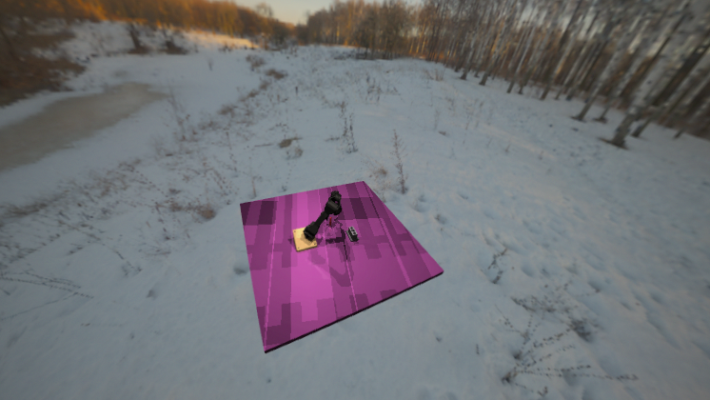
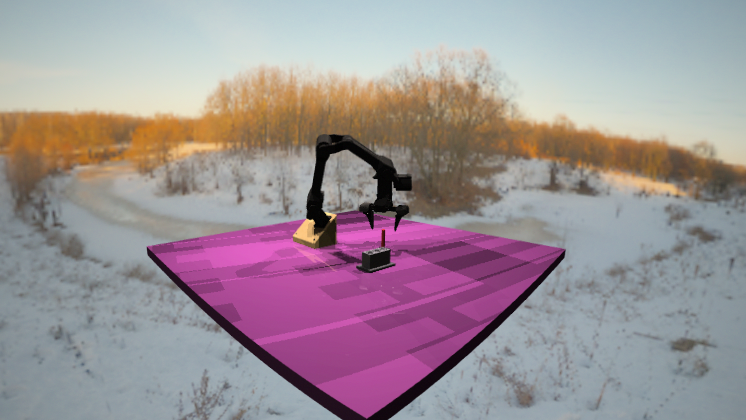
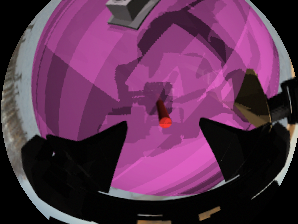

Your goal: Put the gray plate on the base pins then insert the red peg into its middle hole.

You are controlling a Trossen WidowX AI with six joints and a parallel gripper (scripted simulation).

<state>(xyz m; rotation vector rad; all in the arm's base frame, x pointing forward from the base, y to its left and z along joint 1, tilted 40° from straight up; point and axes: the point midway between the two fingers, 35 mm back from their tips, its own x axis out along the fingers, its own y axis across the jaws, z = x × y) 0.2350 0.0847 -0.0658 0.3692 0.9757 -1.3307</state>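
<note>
The red peg lies 40 mm below my gripper tip. The rest, counted from my gripper tip: gray plate: 190 mm to the right, 120 mm ahead, 30 mm below; dark flat base: 190 mm to the right, 120 mm ahead, 70 mm below.
</note>
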